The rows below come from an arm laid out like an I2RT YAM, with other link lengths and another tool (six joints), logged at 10 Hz.
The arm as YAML. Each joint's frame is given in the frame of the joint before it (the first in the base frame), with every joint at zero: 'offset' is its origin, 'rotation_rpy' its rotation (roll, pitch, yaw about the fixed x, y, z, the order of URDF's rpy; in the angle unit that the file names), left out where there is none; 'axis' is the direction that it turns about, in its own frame. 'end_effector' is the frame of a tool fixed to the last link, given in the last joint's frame.
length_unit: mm
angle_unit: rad
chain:
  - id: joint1
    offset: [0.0, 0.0, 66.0]
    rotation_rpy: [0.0, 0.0, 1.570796]
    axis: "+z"
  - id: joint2
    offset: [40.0, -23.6, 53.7]
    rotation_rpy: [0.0, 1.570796, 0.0]
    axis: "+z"
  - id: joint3
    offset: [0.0, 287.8, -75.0]
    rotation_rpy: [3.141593, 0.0, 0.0]
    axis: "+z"
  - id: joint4
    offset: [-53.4, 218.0, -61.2]
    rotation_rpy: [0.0, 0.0, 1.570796]
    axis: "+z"
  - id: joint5
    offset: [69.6, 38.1, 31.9]
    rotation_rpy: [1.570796, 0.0, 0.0]
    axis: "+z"
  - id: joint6
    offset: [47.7, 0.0, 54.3]
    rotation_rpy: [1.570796, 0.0, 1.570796]
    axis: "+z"
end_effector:
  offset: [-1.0, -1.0, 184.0]
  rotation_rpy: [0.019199, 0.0, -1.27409]
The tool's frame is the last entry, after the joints.
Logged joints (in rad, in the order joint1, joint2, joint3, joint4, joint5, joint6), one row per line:
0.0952 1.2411 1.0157 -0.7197 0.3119 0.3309
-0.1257 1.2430 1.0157 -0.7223 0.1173 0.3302
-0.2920 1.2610 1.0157 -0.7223 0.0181 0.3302
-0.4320 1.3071 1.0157 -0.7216 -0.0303 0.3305
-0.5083 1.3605 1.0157 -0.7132 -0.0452 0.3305
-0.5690 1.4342 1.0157 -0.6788 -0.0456 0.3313
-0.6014 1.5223 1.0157 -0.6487 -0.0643 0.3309
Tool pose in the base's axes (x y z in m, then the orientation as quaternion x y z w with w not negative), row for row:
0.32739 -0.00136 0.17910 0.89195 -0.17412 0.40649 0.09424
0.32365 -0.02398 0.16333 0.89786 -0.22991 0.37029 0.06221
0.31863 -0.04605 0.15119 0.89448 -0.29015 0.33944 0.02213
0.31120 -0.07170 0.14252 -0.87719 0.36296 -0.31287 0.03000
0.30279 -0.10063 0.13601 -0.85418 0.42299 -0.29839 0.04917
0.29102 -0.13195 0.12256 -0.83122 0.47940 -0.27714 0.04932
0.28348 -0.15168 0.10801 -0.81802 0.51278 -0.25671 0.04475
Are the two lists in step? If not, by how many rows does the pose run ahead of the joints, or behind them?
The pose runs 2 rows behind the joints: the pose in row i belongs to the joints in row i - 2.
